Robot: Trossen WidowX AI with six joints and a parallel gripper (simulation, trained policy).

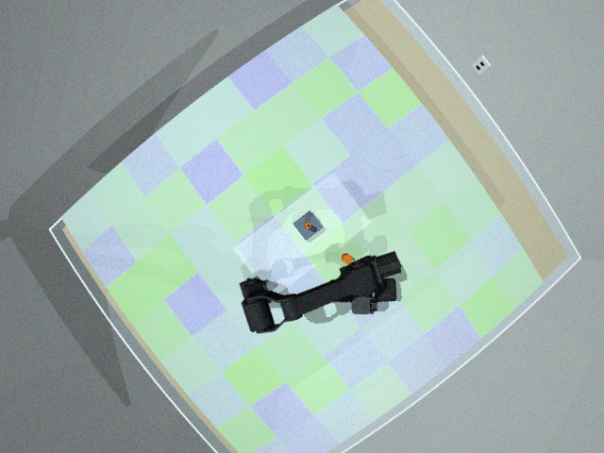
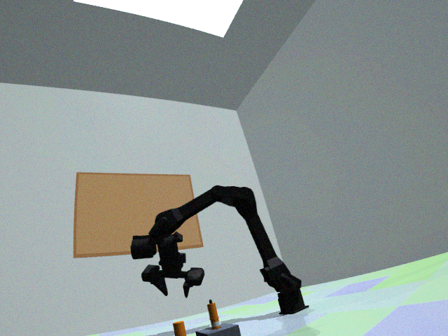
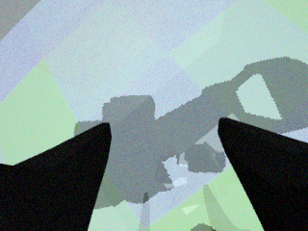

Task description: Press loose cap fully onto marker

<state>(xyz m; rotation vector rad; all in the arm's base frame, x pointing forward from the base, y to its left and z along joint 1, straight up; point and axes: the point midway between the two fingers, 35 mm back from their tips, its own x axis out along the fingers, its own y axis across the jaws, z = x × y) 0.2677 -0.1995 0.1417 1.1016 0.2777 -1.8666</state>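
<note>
Right now the orange cap is 120 mm to the left of my gripper tip, 90 mm below it and 40 mm ahead of it. From my gripper tip the other things lie so: grey holder block 280 mm to the left, 100 mm below, 10 mm ahead.
</note>
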